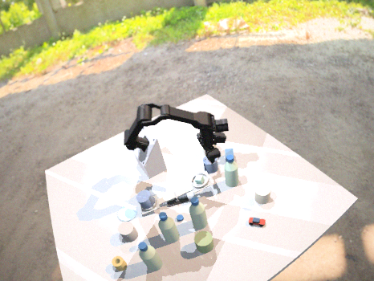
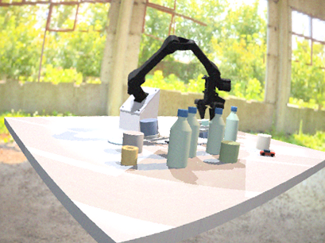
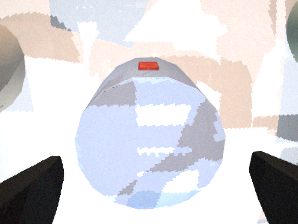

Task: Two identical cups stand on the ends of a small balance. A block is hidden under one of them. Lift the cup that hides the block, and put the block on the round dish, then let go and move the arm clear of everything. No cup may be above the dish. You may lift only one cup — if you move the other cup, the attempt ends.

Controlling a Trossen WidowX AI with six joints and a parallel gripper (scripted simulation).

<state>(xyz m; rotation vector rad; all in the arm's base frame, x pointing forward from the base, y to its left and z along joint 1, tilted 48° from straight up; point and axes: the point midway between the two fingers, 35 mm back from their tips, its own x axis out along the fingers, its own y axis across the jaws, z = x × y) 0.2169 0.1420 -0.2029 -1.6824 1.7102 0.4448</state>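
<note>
The pale green block lies 120 mm to the right of my gripper tip, 100 mm ahead of it and 10 mm above it. From my gripper tip the other things lie so: red toy car 400 mm ahead, 60 mm below, 20 mm to the right; green cylinder 350 mm ahead, 250 mm to the right, 40 mm below; blue disc 280 mm to the right, 180 mm ahead, 70 mm below.
</note>
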